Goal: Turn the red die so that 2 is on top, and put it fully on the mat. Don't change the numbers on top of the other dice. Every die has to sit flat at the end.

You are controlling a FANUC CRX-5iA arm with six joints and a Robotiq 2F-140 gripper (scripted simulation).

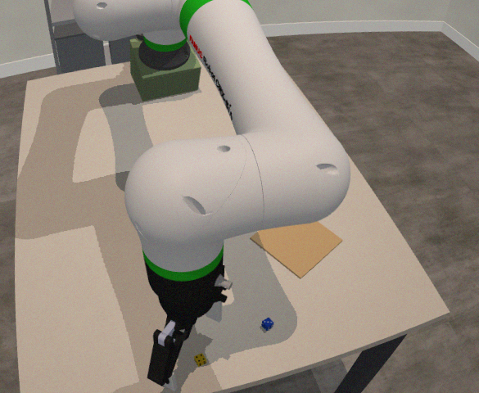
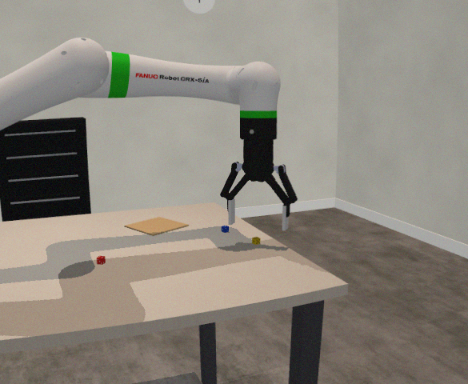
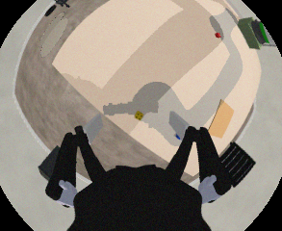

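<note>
The yellow die lies 5 cm below my hand and 1 cm to the left of it. Round my hand: tan mat: 31 cm to the left, 16 cm behind, 6 cm below; red die: 40 cm behind, 7 cm to the left, 5 cm below; blue die: 15 cm to the left, 5 cm below, 1 cm behind.
</note>
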